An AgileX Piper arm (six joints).
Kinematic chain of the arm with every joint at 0, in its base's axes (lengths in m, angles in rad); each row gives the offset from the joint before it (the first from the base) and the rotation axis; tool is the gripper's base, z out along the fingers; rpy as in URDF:
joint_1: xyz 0 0 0.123 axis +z
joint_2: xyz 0 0 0 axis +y
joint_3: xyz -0.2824 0 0.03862 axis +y
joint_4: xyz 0.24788 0 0.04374 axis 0.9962 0 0.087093
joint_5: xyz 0 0 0 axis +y
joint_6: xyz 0.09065 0 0.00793 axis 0.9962 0 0.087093
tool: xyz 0 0 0 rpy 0 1.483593 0
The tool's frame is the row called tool.
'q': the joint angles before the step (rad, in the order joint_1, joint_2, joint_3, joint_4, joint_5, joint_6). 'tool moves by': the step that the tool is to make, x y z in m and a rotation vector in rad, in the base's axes. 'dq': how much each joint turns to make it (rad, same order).
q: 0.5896, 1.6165, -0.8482, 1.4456, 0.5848, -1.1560
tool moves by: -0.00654, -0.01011, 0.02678, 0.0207, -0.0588, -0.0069
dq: -0.0146, -0.0953, 0.0001, -0.0691, 0.0028, 0.0629
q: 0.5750, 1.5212, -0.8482, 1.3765, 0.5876, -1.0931
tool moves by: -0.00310, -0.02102, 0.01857, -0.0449, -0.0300, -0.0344
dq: -0.0485, -0.0885, 0.0000, -0.1835, 0.0093, 0.1565
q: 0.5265, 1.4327, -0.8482, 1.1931, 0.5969, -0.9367
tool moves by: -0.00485, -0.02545, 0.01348, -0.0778, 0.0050, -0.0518
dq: -0.0610, -0.0848, 0.0001, -0.2340, 0.0418, 0.2089
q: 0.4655, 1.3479, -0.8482, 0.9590, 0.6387, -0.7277
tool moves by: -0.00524, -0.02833, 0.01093, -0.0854, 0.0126, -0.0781
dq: -0.0733, -0.0802, 0.0000, -0.2129, 0.0607, 0.1872
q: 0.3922, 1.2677, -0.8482, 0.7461, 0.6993, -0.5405
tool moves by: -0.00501, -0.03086, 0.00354, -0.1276, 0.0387, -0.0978
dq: -0.0802, -0.0596, 0.0000, -0.2297, 0.0844, 0.1803
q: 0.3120, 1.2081, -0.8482, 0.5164, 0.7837, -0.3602
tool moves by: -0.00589, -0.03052, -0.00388, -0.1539, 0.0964, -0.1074
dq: -0.0777, -0.0281, 0.0000, -0.2169, 0.1254, 0.1596
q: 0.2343, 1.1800, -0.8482, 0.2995, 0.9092, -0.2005
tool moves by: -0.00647, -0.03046, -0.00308, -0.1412, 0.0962, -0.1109
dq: -0.0860, -0.0160, 0.0000, -0.1667, 0.1228, 0.0979
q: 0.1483, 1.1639, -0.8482, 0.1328, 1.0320, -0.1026
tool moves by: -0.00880, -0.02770, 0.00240, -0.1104, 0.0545, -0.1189
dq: -0.0859, -0.0272, 0.0000, -0.1275, 0.0890, 0.0690
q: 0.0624, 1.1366, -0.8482, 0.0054, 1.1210, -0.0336
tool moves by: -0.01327, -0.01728, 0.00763, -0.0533, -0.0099, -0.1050
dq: -0.0613, -0.0571, 0.0071, -0.0685, 0.0433, 0.0563
